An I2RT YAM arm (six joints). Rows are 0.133 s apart.
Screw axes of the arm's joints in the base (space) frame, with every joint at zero. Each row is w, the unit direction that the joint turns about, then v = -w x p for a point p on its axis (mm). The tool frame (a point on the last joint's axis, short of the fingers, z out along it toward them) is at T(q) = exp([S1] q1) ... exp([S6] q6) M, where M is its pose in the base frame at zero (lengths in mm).
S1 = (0, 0, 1, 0, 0, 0)
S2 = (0, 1, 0, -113.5, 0, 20)
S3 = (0, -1, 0, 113.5, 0, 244)
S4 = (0, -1, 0, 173.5, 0, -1)
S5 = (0, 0, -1, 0, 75, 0)
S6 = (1, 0, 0, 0, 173.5, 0)
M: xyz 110.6 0 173.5 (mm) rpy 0 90 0 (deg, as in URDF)
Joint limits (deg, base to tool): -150..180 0..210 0..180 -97..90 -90..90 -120..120
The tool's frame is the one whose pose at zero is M.
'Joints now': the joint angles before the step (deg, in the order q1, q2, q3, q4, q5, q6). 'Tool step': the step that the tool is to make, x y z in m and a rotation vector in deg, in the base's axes. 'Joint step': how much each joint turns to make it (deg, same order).
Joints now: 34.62 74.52 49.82 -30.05 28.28 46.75
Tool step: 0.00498 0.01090 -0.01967 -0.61 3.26 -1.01
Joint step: 1.33 4.83 0.10 0.25 0.11 3.08
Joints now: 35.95 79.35 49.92 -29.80 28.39 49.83
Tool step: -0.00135 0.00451 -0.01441 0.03 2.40 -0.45
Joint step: 0.87 2.21 -0.96 0.26 -0.61 2.11
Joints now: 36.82 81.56 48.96 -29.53 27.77 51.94
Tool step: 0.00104 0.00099 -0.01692 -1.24 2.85 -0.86
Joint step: 0.01 2.89 -0.89 0.18 -0.26 1.23
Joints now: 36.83 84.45 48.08 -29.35 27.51 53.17
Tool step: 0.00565 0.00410 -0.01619 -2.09 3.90 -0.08
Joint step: -0.09 4.57 1.05 -0.98 -0.62 0.27
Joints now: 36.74 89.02 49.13 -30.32 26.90 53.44
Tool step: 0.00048 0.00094 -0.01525 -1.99 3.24 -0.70
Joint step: 0.09 3.26 0.00 -0.96 -0.09 0.96
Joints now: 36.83 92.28 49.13 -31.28 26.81 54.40
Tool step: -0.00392 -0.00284 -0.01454 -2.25 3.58 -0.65
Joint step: -0.01 2.29 -0.87 -1.41 -0.19 0.79
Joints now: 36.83 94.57 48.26 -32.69 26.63 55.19
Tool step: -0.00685 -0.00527 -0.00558 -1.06 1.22 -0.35
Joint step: 0.00 -0.43 -1.85 -0.36 0.18 0.36
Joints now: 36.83 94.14 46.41 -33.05 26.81 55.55
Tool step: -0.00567 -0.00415 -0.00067 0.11 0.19 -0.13
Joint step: 0.00 -1.33 -1.58 0.09 -0.18 0.17
